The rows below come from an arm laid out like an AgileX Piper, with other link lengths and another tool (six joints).
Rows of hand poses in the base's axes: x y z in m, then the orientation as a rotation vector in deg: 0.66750 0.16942 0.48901 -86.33 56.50 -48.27; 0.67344 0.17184 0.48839 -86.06 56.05 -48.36; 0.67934 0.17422 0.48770 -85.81 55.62 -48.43; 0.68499 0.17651 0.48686 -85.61 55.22 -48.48; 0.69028 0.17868 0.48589 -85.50 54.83 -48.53; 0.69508 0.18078 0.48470 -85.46 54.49 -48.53; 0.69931 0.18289 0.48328 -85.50 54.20 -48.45; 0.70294 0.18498 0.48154 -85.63 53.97 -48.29; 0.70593 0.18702 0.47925 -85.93 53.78 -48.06; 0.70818 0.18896 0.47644 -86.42 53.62 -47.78; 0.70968 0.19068 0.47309 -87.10 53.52 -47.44; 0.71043 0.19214 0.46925 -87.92 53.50 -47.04; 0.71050 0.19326 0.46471 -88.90 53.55 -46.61; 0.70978 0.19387 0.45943 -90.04 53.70 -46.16; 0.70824 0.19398 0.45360 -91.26 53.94 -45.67; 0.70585 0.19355 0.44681 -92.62 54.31 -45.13; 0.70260 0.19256 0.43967 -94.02 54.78 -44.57; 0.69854 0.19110 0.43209 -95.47 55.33 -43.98; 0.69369 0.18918 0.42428 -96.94 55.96 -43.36
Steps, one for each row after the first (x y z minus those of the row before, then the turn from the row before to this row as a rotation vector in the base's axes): 0.00594 0.00242 -0.00062 0.12 -0.44 0.19; 0.00590 0.00238 -0.00069 0.11 -0.41 0.20; 0.00565 0.00229 -0.00084 0.09 -0.36 0.20; 0.00529 0.00217 -0.00097 0.02 -0.31 0.20; 0.00480 0.00210 -0.00119 -0.01 -0.22 0.21; 0.00423 0.00211 -0.00142 -0.02 -0.12 0.24; 0.00363 0.00209 -0.00174 -0.04 0.00 0.26; 0.00299 0.00204 -0.00229 -0.14 0.13 0.30; 0.00225 0.00194 -0.00281 -0.26 0.27 0.34; 0.00150 0.00172 -0.00335 -0.37 0.42 0.37; 0.00075 0.00146 -0.00384 -0.44 0.57 0.37; 0.00007 0.00112 -0.00454 -0.55 0.70 0.36; -0.00072 0.00061 -0.00528 -0.66 0.84 0.33; -0.00154 0.00011 -0.00583 -0.70 0.95 0.30; -0.00239 -0.00043 -0.00679 -0.78 1.12 0.26; -0.00325 -0.00099 -0.00714 -0.80 1.20 0.20; -0.00406 -0.00146 -0.00758 -0.83 1.28 0.16; -0.00485 -0.00192 -0.00781 -0.83 1.34 0.12
